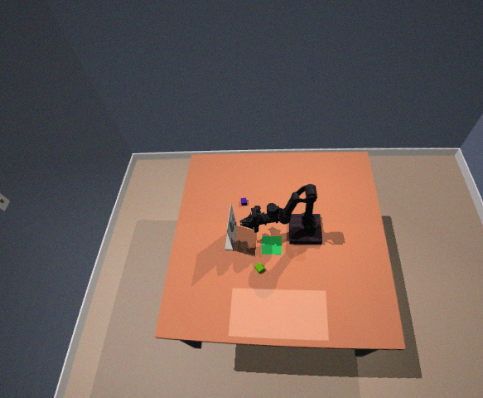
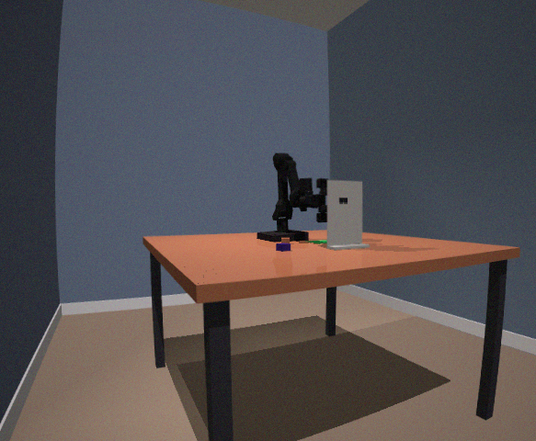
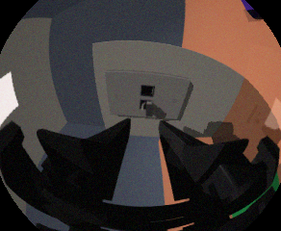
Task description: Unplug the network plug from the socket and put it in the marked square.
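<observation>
My gripper tip is now 180 mm past the green marked square, 30 mm to the right of it and 190 mm above it. Round my gripper tip: white upright panel 60 mm ahead, 70 mm below.
</observation>
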